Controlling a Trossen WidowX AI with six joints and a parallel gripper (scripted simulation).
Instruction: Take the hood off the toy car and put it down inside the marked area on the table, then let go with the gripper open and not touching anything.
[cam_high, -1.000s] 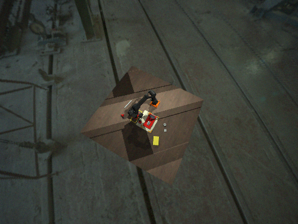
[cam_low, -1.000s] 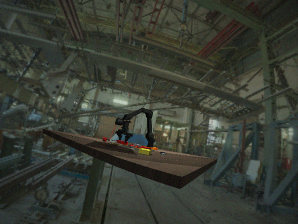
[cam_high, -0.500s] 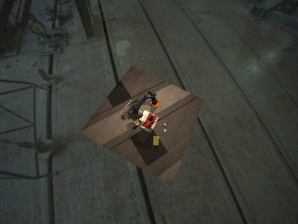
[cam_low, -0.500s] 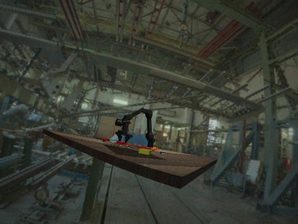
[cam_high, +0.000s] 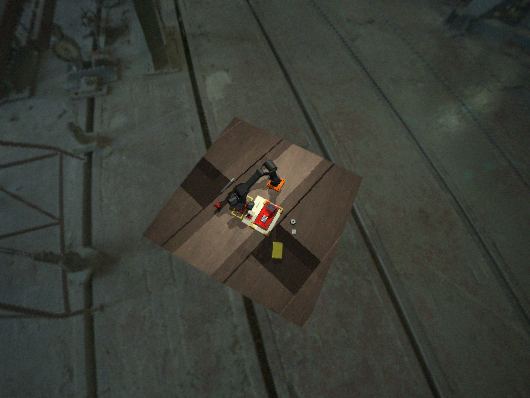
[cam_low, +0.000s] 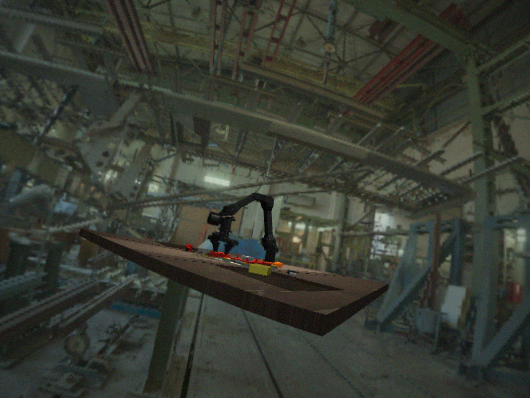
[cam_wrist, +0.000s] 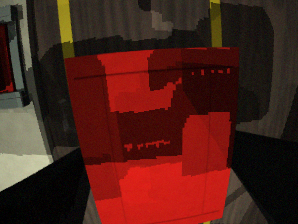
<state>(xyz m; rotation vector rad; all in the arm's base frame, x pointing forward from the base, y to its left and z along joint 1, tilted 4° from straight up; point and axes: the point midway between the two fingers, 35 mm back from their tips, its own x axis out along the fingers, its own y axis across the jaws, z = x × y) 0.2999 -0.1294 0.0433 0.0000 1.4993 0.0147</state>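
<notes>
Right now my gripper tip is 10 mm below the red hood. Round my gripper tip: yellow block: 390 mm to the left, 170 mm ahead; then white rod: 190 mm to the right, 90 mm behind; then grey mount: 90 mm to the left, 50 mm ahead, 20 mm above.
</notes>
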